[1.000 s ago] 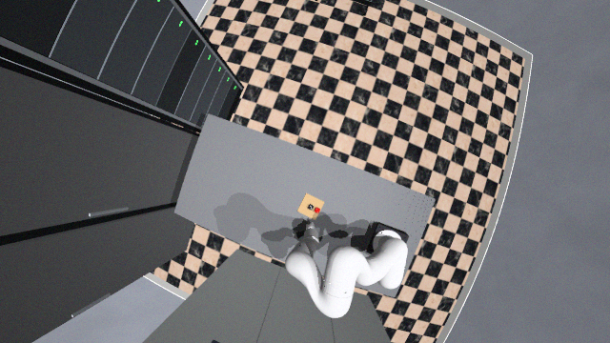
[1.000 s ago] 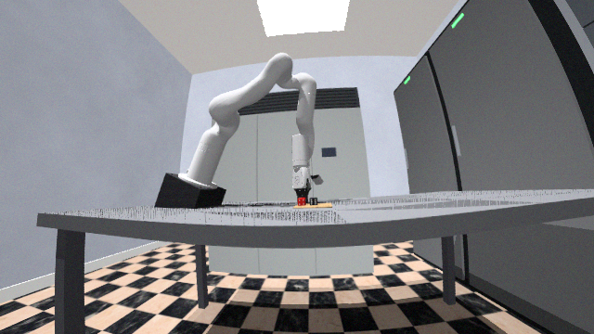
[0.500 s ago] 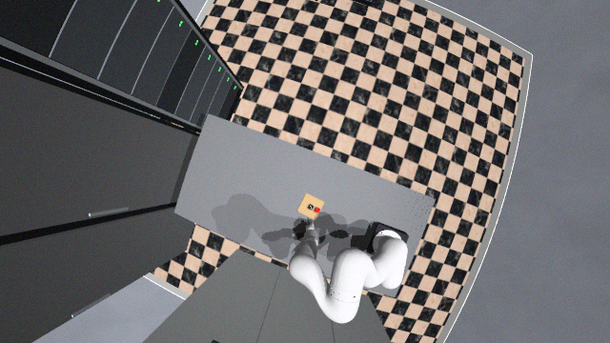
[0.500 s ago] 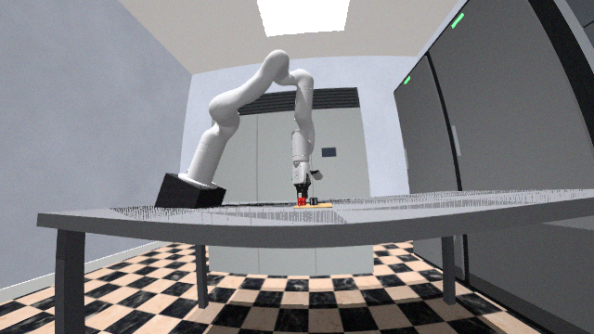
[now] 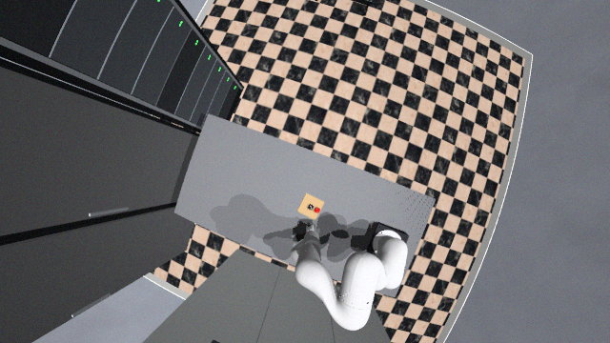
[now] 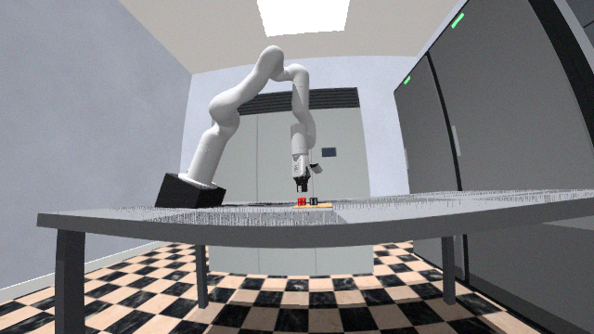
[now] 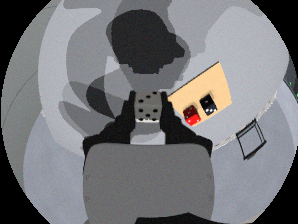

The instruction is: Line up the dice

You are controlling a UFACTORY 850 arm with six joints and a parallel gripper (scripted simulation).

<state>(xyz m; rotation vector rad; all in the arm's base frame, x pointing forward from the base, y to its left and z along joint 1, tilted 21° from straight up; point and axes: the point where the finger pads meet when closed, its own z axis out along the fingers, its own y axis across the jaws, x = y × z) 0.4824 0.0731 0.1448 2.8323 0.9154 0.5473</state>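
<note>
Right now the black die is 13 cm to the right of my hand, 6 cm below it and 5 cm ahead of it. The rest, counted from my hand: tan mat 13 cm to the right, 8 cm below, 5 cm ahead; red die 13 cm to the right, 6 cm below; white die 1 cm below.
</note>
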